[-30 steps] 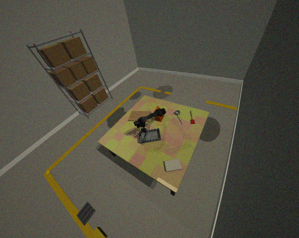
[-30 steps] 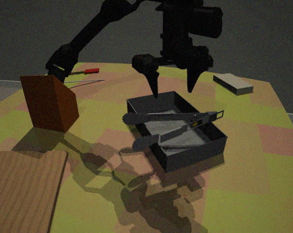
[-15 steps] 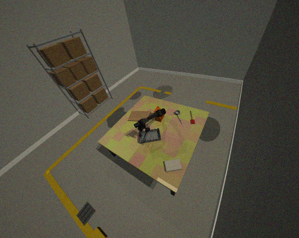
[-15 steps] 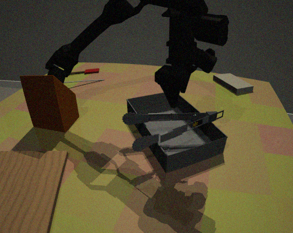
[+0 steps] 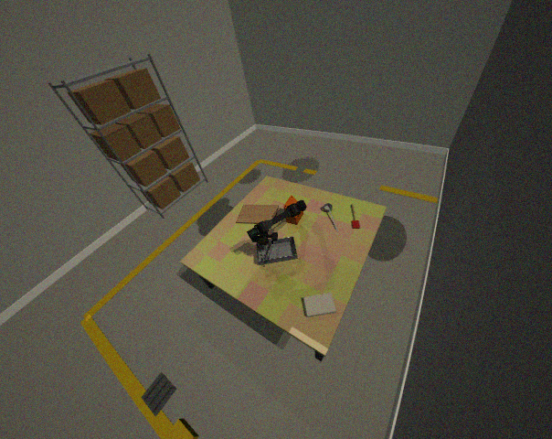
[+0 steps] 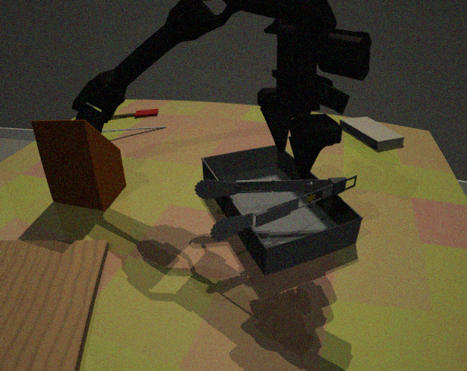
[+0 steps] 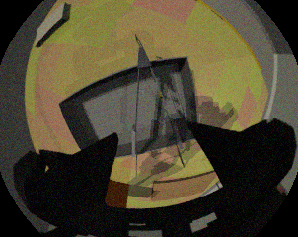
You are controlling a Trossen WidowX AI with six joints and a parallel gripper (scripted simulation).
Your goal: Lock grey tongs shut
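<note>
My gripper tip is 10 cm above the roasting tin, 5 cm to the right of it and 4 cm past it. Round my gripper tip: board (36 cm to the right, 31 cm behind, 12 cm below); then grey slab (52 cm to the left, 17 cm ahead, 11 cm below).
</note>
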